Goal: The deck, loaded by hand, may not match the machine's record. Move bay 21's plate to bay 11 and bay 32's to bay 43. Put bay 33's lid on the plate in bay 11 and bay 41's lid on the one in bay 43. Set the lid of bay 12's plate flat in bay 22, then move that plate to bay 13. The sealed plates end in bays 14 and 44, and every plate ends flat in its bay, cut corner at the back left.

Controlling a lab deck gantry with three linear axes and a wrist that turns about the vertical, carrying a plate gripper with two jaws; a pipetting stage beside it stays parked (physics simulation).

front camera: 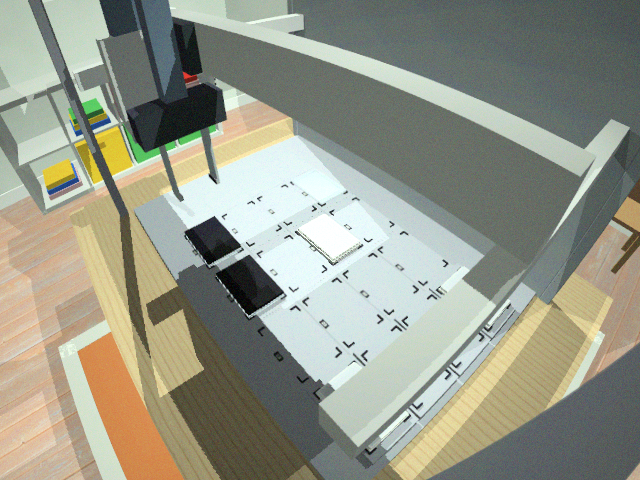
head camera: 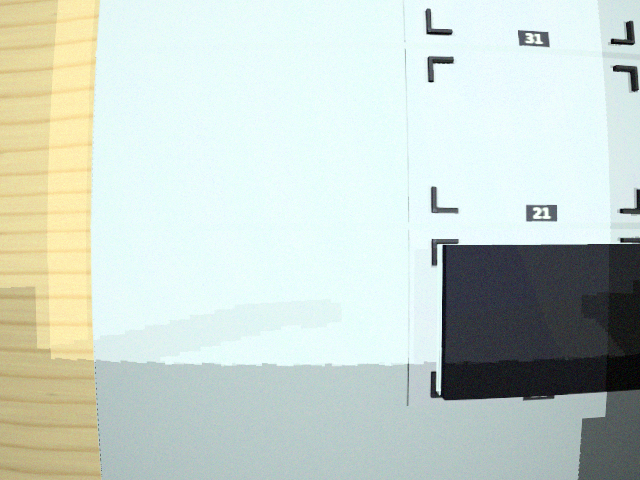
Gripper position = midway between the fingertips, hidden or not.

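My gripper out of frame in the head camera view, visible in the front camera view (196, 188). A pale lid out of frame in the head camera view, visible in the front camera view (319, 187).
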